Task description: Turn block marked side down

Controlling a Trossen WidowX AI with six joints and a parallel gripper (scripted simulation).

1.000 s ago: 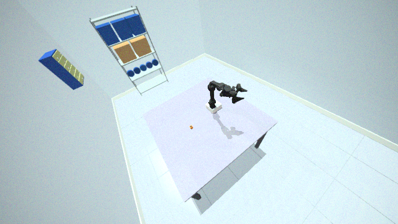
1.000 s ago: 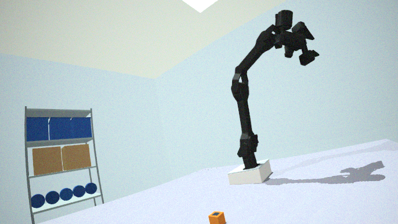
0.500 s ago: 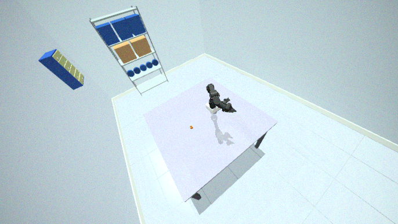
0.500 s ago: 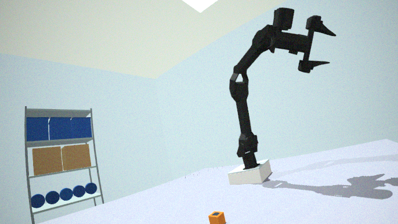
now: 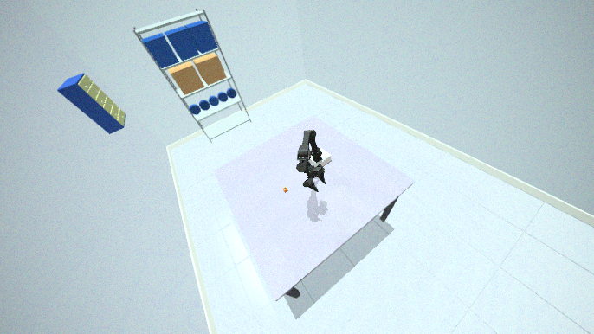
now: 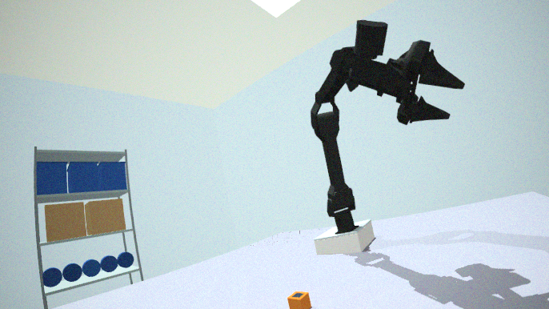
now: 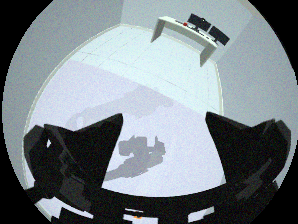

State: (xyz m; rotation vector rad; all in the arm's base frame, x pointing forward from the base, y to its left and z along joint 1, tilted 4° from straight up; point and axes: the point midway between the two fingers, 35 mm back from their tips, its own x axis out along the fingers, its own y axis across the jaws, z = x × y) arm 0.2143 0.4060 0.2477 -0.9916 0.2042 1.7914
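My gripper tip is now 320 mm to the left of the block, 290 mm above it and 170 mm short of it.
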